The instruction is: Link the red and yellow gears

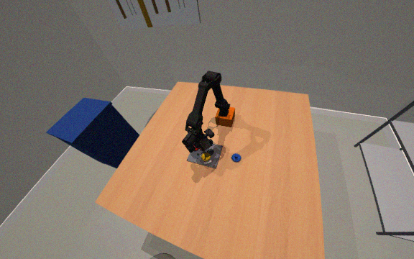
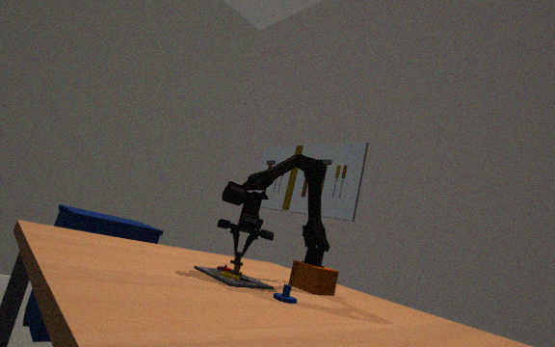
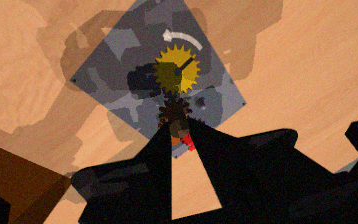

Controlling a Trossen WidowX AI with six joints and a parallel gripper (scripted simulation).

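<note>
The small orange gear lies 30 mm behind my gripper tip, 30 mm to the right of it and 50 mm below it. From my gripper tip the other things lie so: yellow gear: 40 mm ahead, 30 mm to the left, 60 mm below; then small dark brown gear: 10 mm below; then red gear: 10 mm behind, 70 mm to the right, 60 mm below.
</note>
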